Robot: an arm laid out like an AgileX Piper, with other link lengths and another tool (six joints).
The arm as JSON. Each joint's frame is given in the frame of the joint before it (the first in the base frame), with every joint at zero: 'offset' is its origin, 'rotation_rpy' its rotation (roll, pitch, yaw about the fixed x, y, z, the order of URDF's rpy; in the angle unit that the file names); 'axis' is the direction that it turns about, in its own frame. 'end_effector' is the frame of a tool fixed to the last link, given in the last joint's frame.
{
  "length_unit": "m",
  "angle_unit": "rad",
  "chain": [
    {
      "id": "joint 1",
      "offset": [
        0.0,
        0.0,
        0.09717
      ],
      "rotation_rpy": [
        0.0,
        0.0,
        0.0
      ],
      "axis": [
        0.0,
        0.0,
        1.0
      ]
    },
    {
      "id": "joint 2",
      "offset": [
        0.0,
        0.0,
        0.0
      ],
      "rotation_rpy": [
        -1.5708,
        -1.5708,
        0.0
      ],
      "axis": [
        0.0,
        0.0,
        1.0
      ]
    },
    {
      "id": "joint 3",
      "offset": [
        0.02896,
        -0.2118,
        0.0
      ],
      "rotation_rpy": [
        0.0,
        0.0,
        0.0
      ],
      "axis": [
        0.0,
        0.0,
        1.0
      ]
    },
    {
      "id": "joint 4",
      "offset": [
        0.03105,
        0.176,
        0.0
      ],
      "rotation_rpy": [
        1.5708,
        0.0,
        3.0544
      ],
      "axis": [
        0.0,
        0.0,
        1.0
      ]
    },
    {
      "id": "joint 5",
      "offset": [
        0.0,
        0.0,
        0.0
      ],
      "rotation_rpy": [
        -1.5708,
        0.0,
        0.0
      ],
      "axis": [
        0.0,
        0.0,
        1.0
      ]
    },
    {
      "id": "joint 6",
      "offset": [
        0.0,
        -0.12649,
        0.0
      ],
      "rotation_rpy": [
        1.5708,
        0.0,
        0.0
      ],
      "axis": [
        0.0,
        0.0,
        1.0
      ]
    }
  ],
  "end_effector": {
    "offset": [
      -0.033,
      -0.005,
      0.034
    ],
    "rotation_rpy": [
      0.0,
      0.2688,
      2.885
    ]
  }
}
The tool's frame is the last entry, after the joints.
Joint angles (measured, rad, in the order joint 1, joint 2, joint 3, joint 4, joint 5, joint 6), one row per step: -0.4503, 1.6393, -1.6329, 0.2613, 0.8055, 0.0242; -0.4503, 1.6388, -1.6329, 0.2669, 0.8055, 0.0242; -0.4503, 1.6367, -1.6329, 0.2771, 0.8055, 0.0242; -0.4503, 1.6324, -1.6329, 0.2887, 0.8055, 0.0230; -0.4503, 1.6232, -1.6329, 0.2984, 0.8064, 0.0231; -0.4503, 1.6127, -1.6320, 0.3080, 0.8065, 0.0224; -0.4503, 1.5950, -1.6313, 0.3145, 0.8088, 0.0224; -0.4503, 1.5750, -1.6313, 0.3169, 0.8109, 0.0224; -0.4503, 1.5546, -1.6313, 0.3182, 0.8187, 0.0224; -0.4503, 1.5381, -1.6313, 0.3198, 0.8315, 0.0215; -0.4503, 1.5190, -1.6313, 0.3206, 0.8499, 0.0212; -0.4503, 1.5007, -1.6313, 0.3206, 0.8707, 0.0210; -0.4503, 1.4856, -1.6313, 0.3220, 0.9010, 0.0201; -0.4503, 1.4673, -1.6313, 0.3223, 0.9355, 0.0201; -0.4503, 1.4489, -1.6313, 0.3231, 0.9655, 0.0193; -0.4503, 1.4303, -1.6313, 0.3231, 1.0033, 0.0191; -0.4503, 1.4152, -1.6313, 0.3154, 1.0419, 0.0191
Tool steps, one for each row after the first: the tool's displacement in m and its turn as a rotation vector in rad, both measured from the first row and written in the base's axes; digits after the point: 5 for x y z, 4 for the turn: 0.00014, 0.00050, 0.00028, 0.0048, -0.0029, 0.0005; 0.00023, 0.00149, 0.00124, 0.0130, -0.0092, 0.0013; 0.00007, 0.00278, 0.00304, 0.0207, -0.0179, 0.0031; -0.00098, 0.00430, 0.00643, 0.0258, -0.0296, 0.0042; -0.00223, 0.00590, 0.01011, 0.0297, -0.0422, 0.0058; -0.00488, 0.00793, 0.01601, 0.0290, -0.0583, 0.0075; -0.00811, 0.00984, 0.02280, 0.0232, -0.0755, 0.0089; -0.01183, 0.01213, 0.02883, 0.0184, -0.0875, 0.0118; -0.01519, 0.01454, 0.03275, 0.0167, -0.0916, 0.0166; -0.01935, 0.01749, 0.03665, 0.0158, -0.0929, 0.0227; -0.02359, 0.02049, 0.03983, 0.0153, -0.0909, 0.0293; -0.02772, 0.02403, 0.04058, 0.0205, -0.0782, 0.0391; -0.03279, 0.02801, 0.04168, 0.0254, -0.0641, 0.0495; -0.03771, 0.03178, 0.04338, 0.0282, -0.0542, 0.0591; -0.04324, 0.03601, 0.04395, 0.0333, -0.0372, 0.0704; -0.04864, 0.03913, 0.04303, 0.0339, -0.0129, 0.0794
